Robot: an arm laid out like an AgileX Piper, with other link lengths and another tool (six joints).
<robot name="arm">
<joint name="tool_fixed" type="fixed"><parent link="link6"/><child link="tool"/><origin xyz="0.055 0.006 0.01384" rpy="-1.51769 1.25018 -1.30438"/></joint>
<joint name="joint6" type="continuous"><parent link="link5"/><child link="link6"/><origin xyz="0.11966 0 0.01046" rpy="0 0 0"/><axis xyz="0.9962 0 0.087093"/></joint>
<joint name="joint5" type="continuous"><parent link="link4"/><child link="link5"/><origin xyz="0 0 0" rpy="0 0 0"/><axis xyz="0 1 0"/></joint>
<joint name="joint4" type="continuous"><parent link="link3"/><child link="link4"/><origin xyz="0.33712 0 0.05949" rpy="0 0 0"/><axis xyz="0.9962 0 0.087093"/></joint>
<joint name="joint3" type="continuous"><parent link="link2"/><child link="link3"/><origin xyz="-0.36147 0 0.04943" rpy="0 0 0"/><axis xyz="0 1 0"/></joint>
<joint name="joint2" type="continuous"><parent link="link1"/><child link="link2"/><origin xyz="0 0 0" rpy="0 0 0"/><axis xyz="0 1 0"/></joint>
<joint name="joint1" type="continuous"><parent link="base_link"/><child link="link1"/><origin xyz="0 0 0.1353" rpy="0 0 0"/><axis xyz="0 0 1"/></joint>
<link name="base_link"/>
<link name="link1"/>
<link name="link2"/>
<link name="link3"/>
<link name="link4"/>
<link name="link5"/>
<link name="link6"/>
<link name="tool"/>
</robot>
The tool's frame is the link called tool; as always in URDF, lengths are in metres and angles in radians. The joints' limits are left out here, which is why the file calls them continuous.
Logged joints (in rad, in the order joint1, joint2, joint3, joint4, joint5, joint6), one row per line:
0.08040, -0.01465, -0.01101, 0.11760, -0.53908, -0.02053
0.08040, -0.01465, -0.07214, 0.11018, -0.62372, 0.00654
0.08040, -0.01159, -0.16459, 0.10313, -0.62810, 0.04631
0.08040, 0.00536, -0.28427, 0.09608, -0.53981, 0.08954
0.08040, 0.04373, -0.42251, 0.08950, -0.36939, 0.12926
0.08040, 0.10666, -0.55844, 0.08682, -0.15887, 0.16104
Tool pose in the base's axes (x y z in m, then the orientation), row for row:
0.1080, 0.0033, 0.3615, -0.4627, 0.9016, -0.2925
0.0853, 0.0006, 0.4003, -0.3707, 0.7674, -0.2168
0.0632, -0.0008, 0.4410, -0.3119, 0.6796, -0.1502
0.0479, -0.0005, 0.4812, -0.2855, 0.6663, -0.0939
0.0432, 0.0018, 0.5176, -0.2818, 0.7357, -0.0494
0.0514, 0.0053, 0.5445, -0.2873, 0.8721, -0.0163
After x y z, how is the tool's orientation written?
As angles about the fixed x, y, z axes (roll, pitch, yaw), in radians.
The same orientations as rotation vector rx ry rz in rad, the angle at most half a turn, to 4 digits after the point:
-0.2966, 0.9366, -0.0601
-0.2679, 0.7915, -0.0618
-0.2482, 0.6943, -0.0374
-0.2434, 0.6736, 0.0053
-0.2507, 0.7369, 0.0568
-0.2617, 0.8680, 0.1101

